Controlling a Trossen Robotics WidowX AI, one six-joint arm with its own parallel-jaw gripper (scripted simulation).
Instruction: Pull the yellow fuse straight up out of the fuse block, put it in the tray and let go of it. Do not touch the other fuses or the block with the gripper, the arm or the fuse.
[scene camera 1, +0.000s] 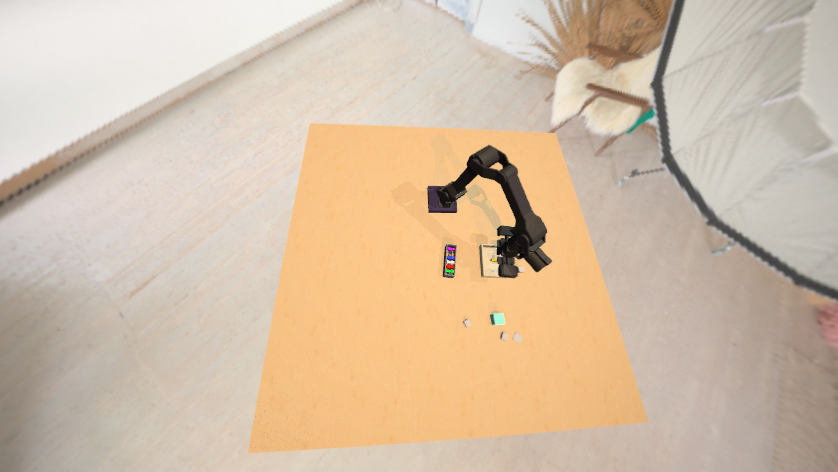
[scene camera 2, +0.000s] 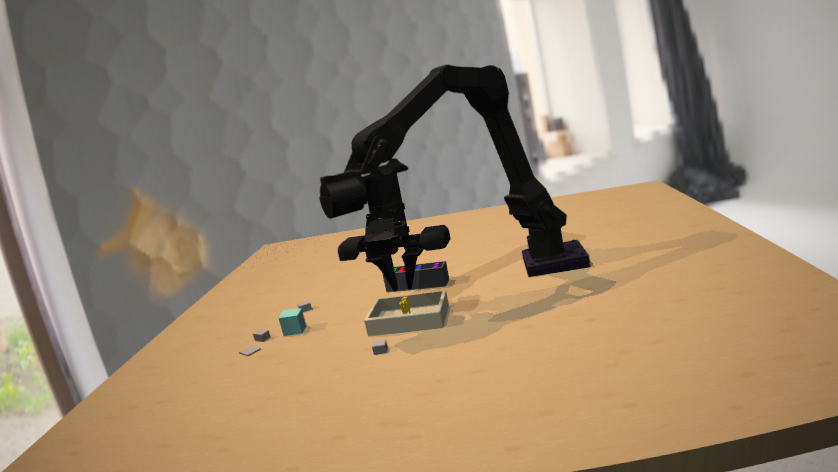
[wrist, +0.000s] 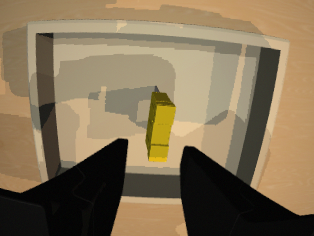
Labels:
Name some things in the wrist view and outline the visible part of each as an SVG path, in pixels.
My gripper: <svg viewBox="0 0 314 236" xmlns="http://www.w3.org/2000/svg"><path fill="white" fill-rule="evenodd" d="M184 146L180 159L180 187L185 226L189 236L314 236L314 214L295 215L294 212L287 210L281 204L273 202L270 198L266 198L266 195L262 195L259 191L254 190L246 182L242 182L241 179L226 170L224 166L218 165L208 155L198 151L196 147ZM128 139L116 139L116 141L109 143L109 146L104 146L96 151L96 153L90 155L85 161L77 163L72 169L68 169L65 173L57 175L56 178L49 179L49 181L32 187L32 189L24 191L24 193L20 194L17 191L0 189L0 236L110 236L118 211L118 203L120 203L122 191L124 191Z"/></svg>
A yellow fuse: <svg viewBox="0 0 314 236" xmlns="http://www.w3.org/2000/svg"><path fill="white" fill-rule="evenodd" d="M156 85L154 91L152 91L152 101L150 101L148 130L146 130L145 142L146 147L148 147L149 162L168 161L170 133L172 133L174 117L176 117L177 106L174 105L174 102L170 101L169 95L161 93Z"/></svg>

